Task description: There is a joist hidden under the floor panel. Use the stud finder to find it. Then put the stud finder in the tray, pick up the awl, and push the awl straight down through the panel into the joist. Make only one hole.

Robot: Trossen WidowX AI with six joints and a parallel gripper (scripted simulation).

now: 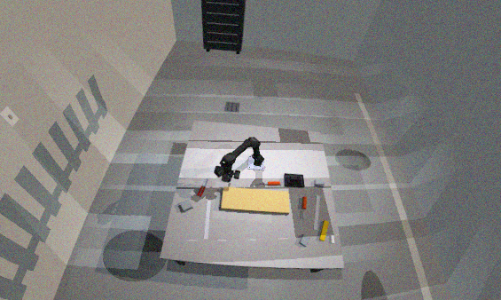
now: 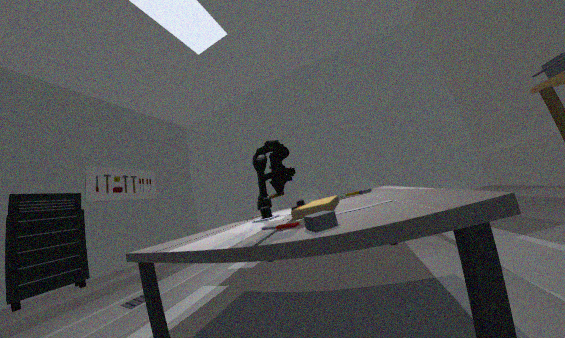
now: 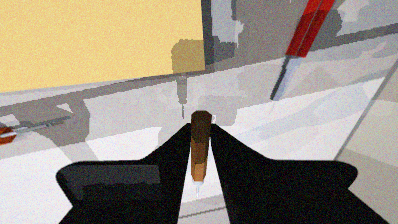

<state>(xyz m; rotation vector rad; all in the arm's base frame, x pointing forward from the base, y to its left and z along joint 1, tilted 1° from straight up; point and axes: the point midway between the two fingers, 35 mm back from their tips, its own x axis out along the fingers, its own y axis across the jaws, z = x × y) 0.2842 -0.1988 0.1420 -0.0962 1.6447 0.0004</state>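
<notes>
Now: the awl 60 mm behind my gripper tip. Also, from my gripper tip: black tray: 190 mm behind, 540 mm to the left, 110 mm below; then yellow bar: 190 mm ahead, 820 mm to the left, 120 mm below; then black stud finder: 190 mm behind, 550 mm to the left, 80 mm below.
</notes>
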